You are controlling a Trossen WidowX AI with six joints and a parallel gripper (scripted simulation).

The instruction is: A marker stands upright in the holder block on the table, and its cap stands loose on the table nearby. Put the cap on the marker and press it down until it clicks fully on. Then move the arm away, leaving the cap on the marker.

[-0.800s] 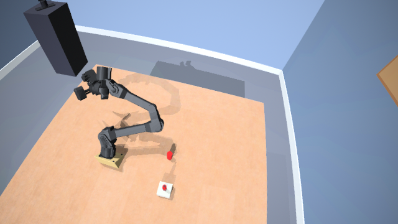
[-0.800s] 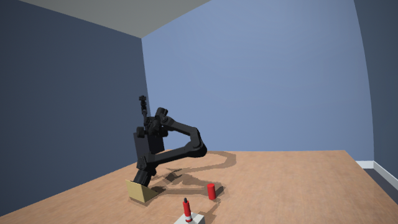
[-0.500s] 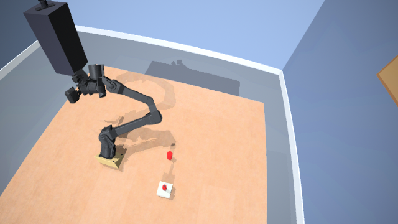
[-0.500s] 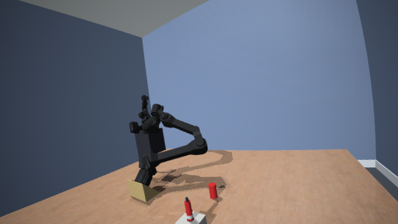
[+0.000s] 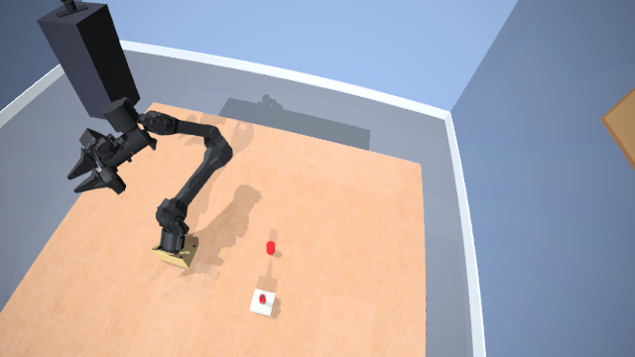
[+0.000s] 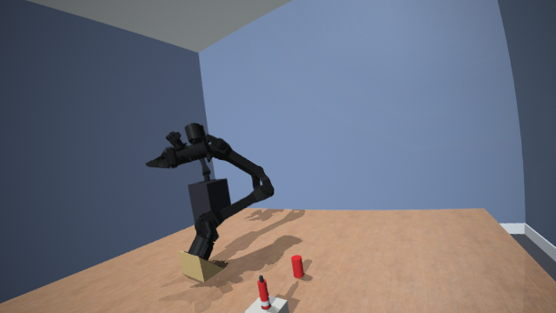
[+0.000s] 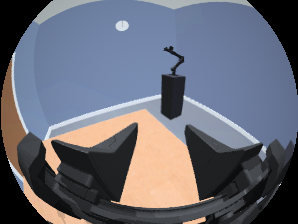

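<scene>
Now: the red cap 47 cm ahead of my gripper tip, 33 cm below it and 9 cm to the left of it.
</scene>
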